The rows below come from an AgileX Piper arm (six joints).
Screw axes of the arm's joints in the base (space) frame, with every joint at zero. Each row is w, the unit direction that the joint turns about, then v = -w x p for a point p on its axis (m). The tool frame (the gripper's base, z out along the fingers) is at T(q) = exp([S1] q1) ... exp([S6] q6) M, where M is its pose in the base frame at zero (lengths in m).
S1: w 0 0 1 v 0 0 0
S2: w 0 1 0 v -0.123 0 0
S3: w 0 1 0 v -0.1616 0 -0.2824
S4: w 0.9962 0 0.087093 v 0 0.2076 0
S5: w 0 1 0 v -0.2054 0 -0.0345
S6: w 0.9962 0 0.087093 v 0 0.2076 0
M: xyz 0.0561 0 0.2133 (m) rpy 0 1.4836 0 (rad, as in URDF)
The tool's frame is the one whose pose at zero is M.
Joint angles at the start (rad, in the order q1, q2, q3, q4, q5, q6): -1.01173, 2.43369, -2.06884, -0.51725, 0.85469, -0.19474
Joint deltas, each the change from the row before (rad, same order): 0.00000, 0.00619, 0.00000, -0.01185, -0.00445, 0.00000; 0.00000, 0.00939, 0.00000, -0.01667, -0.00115, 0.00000; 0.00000, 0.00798, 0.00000, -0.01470, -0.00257, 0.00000; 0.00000, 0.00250, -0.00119, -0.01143, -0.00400, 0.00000; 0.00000, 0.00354, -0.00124, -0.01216, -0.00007, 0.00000; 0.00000, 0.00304, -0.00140, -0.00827, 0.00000, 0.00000; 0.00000, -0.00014, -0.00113, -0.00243, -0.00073, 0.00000; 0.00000, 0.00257, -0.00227, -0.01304, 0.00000, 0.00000
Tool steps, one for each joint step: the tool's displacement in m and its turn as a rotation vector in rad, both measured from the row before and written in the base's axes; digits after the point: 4 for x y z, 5 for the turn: -0.0001, -0.0009, -0.0027, -0.00373, 0.01037, 0.00542; -0.0005, -0.0009, -0.0044, -0.00126, 0.01786, 0.00531; -0.0004, -0.0009, -0.0036, -0.00233, 0.01465, 0.00560; -0.0001, -0.0008, -0.0005, -0.00720, 0.00762, 0.00545; -0.0004, -0.0007, -0.0011, -0.00425, 0.01102, 0.00367; -0.0002, -0.0005, -0.0009, -0.00279, 0.00756, 0.00249; 0.0000, -0.0003, 0.0005, -0.00275, 0.00087, 0.00112; -0.0004, -0.0008, -0.0002, -0.00634, 0.01070, 0.00392
